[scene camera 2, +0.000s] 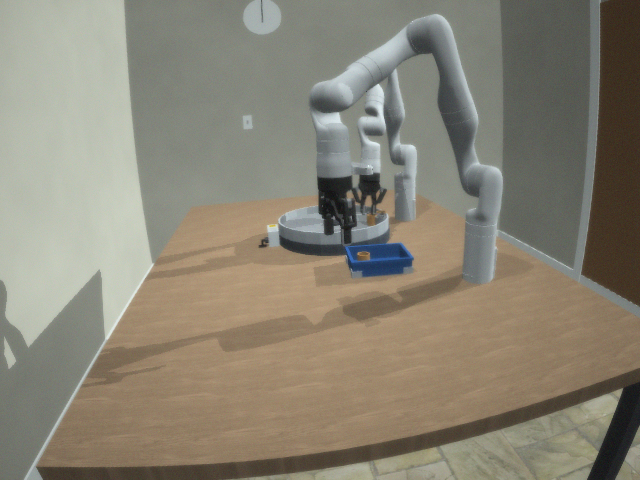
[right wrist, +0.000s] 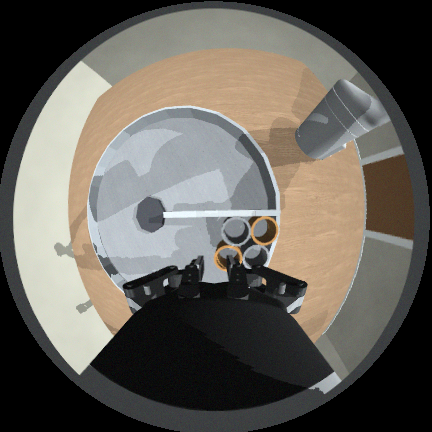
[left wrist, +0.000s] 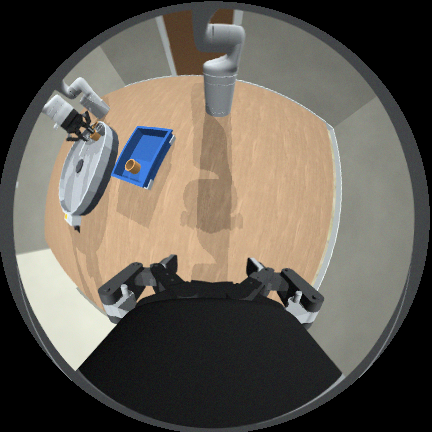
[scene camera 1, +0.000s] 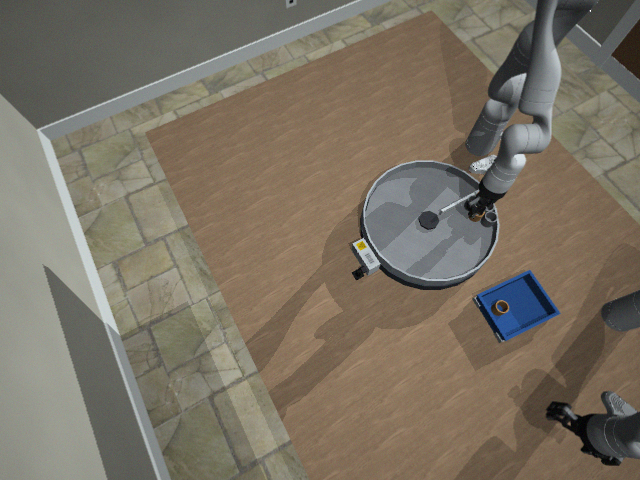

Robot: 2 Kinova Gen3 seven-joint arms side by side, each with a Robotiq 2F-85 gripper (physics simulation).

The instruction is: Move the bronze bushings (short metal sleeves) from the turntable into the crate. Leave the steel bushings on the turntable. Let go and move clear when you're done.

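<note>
The turntable carries a bronze bushing, another bronze bushing at the rim, and steel bushings beside them, all upright. My right gripper is partly open, low over the nearer bronze bushing; one fingertip overlaps its opening in the right wrist view. The blue crate holds one upright bronze bushing. My left gripper is open and empty, away from the crate.
A pale divider bar runs from the dark hub to the turntable's rim, beside the bushings. A white box with a yellow label sits against the turntable's outer wall. The crate stands close to the turntable.
</note>
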